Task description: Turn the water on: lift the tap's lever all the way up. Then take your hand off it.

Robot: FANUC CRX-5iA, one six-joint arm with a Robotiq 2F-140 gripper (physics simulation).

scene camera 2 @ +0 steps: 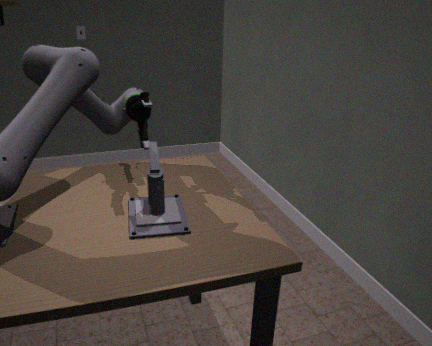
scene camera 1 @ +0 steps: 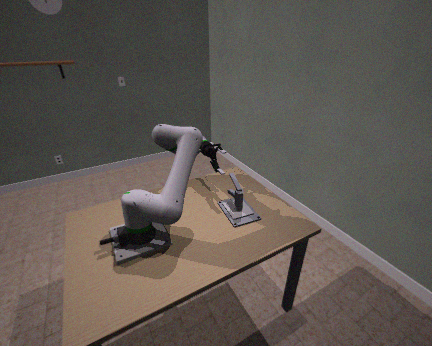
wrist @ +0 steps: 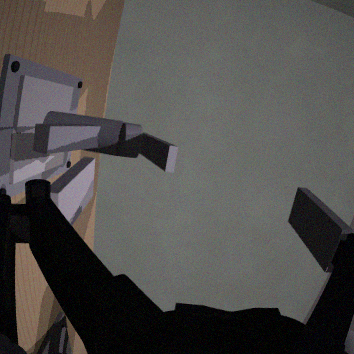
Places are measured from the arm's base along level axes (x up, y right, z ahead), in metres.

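Where they show: gripper, between the fingertips: [scene camera 2: 148, 127] [scene camera 1: 224, 163] [wrist: 197, 191]; arm's base, origin of its link: [scene camera 1: 140, 235].
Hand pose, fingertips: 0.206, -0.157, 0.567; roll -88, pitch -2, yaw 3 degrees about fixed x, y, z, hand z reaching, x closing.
Observation:
Each offset is from my fingertips to the top centre of the thing, as dx, dy, dz. "pt": to the spot under its first point. Level surfaces: height alone.
The grey tap {pt -0.136, +0.223, -0.019} [scene camera 1: 239, 201] [scene camera 2: 156, 195] [wrist: 107, 134] stands upright on its base plate {pt -0.213, +0.298, -0.049} [scene camera 1: 241, 221] [scene camera 2: 160, 230] [wrist: 45, 92]. Its flat lever [scene camera 1: 236, 182] [scene camera 2: 154, 157] [wrist: 156, 149] slopes steeply upward from the top of the body, with its free end toward the gripper's side. My gripper [scene camera 1: 221, 161] [scene camera 2: 146, 124] [wrist: 197, 191] is wide open and empty. It is above and beyond the tap, with one fingertip low near the lever's free end and the other higher up. A gap shows between the lower fingertip and the lever in scene camera 1 and the wrist view.
The tap's base stands on the wooden table {dx -0.221} [scene camera 1: 200, 270] [scene camera 2: 90, 280], toward its far right side. The arm's own base [scene camera 1: 142, 252] stands on the left part of the table. A green wall [scene camera 1: 325, 125] [scene camera 2: 325, 125] rises beyond the table's right edge.

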